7 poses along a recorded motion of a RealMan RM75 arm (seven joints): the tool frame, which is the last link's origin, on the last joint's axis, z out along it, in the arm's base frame.
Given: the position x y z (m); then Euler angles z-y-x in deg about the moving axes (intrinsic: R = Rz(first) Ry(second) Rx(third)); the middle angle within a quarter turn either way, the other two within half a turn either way.
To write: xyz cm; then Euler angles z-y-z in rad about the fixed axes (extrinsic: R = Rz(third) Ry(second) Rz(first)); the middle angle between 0 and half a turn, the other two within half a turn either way. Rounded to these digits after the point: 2 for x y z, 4 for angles.
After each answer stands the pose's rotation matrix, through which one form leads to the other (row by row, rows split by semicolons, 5 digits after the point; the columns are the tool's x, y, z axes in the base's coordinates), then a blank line. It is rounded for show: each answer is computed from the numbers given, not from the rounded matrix.
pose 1, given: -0.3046, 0.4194, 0.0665, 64.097, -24.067, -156.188
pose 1, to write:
-30.46, 41.94, 6.65, -2.4066, 2.5596, 1.9435
0.39887 0.89489 -0.20019; 0.82134 -0.25156 0.51198; 0.40780 -0.36864 -0.83534

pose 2, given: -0.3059, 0.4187, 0.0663, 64.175, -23.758, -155.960
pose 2, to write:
-30.59, 41.87, 6.63, -2.3949, 2.5605, 1.9563
0.39871 0.89355 -0.20641; 0.82385 -0.25011 0.50865; 0.40287 -0.37285 -0.83587

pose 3, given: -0.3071, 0.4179, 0.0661, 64.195, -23.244, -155.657
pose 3, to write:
-30.71, 41.79, 6.61, -2.3768, 2.5628, 1.9739
0.39998 0.89105 -0.21457; 0.82721 -0.25016 0.50314; 0.39465 -0.37874 -0.83714

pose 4, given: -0.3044, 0.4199, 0.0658, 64.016, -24.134, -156.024
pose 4, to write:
-30.44, 41.99, 6.58, -2.4049, 2.5568, 1.9447
0.39982 0.89415 -0.20160; 0.82034 -0.25097 0.51386; 0.40887 -0.37084 -0.83385

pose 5, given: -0.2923, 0.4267, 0.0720, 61.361, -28.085, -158.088
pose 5, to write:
-29.23, 42.67, 7.20, -2.5313, 2.5296, 1.7780
0.42285 0.89846 -0.11819; 0.77431 -0.29047 0.56220; 0.47078 -0.32924 -0.81851

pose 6, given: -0.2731, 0.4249, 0.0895, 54.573, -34.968, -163.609
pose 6, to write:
-27.31, 42.49, 8.95, -2.7581, 2.4754, 1.4267
0.47502 0.87549 0.08877; 0.66775 -0.42432 0.61160; 0.57312 -0.23125 -0.78617

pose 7, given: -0.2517, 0.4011, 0.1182, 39.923, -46.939, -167.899
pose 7, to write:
-25.17, 40.11, 11.82, -2.9481, 2.3018, 0.9822
0.52363 0.74496 0.41334; 0.43818 -0.65157 0.61924; 0.73063 -0.14313 -0.66761

